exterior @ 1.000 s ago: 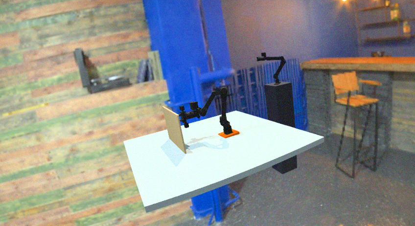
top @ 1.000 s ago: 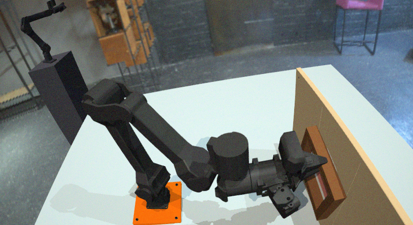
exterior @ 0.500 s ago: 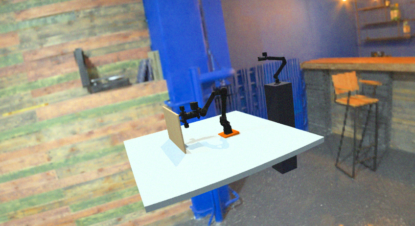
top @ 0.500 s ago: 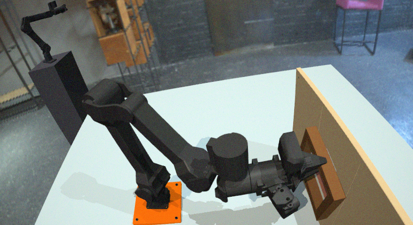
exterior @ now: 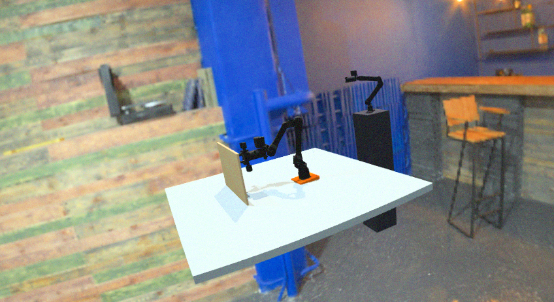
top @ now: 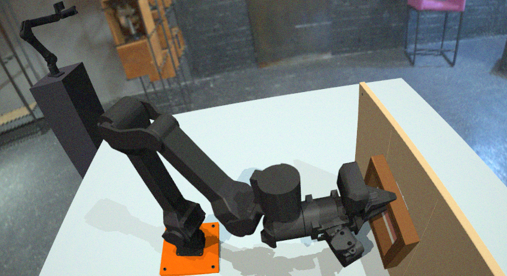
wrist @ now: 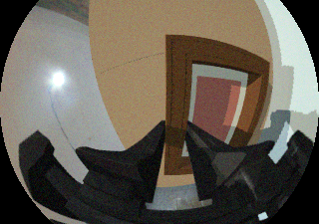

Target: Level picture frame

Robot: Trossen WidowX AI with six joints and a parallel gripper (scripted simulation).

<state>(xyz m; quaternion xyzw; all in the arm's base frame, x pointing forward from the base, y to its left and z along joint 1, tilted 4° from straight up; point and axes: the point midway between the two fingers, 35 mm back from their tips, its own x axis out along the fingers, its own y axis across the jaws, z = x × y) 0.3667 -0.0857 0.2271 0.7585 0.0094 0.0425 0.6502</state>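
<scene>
My gripper tip is 50 mm above the brown picture frame, 10 mm to the right of it and 10 mm short of it. Round my gripper tip: tan wall board: 60 mm below, 20 mm ahead.
</scene>
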